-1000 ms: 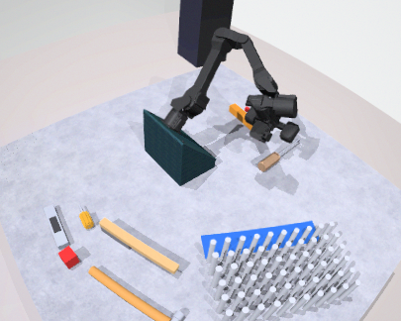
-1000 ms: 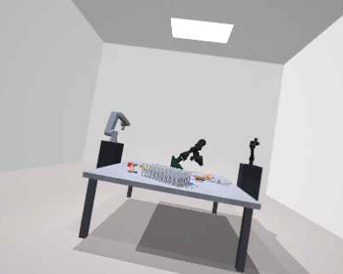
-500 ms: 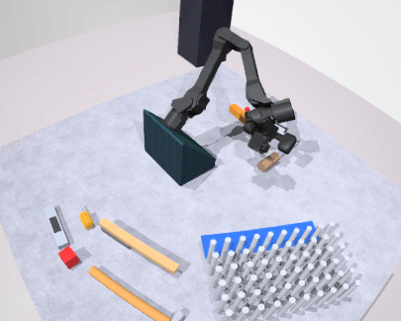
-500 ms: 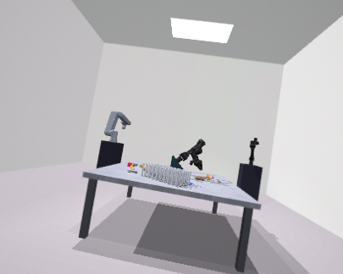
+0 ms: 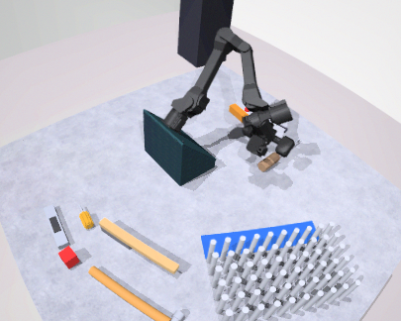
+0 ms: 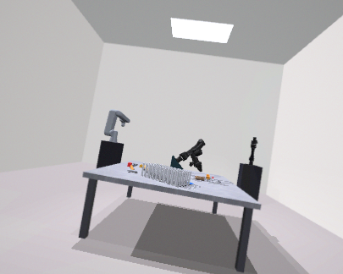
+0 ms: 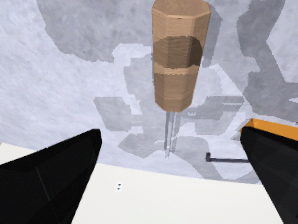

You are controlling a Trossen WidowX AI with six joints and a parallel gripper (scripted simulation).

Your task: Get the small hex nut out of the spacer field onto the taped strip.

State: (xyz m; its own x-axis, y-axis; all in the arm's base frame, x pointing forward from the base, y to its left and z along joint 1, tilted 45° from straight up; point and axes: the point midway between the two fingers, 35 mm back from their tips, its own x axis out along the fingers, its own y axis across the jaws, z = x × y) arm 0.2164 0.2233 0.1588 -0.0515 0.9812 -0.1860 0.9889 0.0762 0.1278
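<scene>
My gripper tip is 100 mm to the right of the wooden-handled screwdriver, 70 mm above it and 10 mm past it. Round my gripper tip: thin metal piece (210 mm to the left, 130 mm behind, 80 mm below); orange bar (220 mm behind, 90 mm to the left, 70 mm below); blue strip (230 mm to the right, 230 mm ahead, 80 mm below).
</scene>
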